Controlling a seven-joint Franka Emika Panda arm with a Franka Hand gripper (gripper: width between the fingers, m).
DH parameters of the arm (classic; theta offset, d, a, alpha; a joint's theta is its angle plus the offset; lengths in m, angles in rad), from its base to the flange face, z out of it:
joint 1: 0 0.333 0 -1.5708
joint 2: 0 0 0 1.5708
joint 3: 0 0.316 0.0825 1.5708
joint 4: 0 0 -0.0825 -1.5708
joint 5: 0 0.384 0 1.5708
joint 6: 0 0 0.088 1.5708
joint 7: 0 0.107 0 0
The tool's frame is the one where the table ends.
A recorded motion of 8 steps. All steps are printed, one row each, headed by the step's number.
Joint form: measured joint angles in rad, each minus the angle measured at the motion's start. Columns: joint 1, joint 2, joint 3, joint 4, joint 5, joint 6, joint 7.
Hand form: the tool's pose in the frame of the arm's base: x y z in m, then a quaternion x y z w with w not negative. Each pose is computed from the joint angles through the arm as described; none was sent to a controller.
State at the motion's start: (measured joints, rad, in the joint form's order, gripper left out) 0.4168 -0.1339 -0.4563 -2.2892 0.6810 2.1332 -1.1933
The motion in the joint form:
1: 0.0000 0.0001 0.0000 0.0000 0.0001 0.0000 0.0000
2: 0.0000 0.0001 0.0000 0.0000 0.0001 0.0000 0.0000
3: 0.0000 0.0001 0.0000 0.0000 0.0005 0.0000 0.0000
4: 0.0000 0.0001 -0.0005 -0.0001 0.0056 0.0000 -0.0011
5: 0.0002 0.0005 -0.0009 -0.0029 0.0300 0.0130 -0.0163
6: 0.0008 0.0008 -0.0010 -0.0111 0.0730 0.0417 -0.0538
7: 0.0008 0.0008 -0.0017 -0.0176 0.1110 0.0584 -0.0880
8: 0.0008 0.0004 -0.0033 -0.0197 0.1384 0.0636 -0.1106
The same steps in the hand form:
1: 0.4979 0.0052 0.4080 -0.88160 -0.35788 -0.15883 0.26357
2: 0.4979 0.0052 0.4080 -0.88160 -0.35788 -0.15883 0.26357
3: 0.4979 0.0052 0.4080 -0.88160 -0.35775 -0.15892 0.26370
4: 0.4980 0.0051 0.4081 -0.88145 -0.35640 -0.16021 0.26526
5: 0.4989 0.0047 0.4079 -0.88001 -0.35330 -0.17043 0.26780
6: 0.5000 0.0037 0.4066 -0.87630 -0.35137 -0.19010 0.26927
7: 0.5003 0.0029 0.4053 -0.87224 -0.35037 -0.20533 0.27253
8: 0.5006 0.0022 0.4054 -0.86892 -0.34930 -0.21546 0.27666

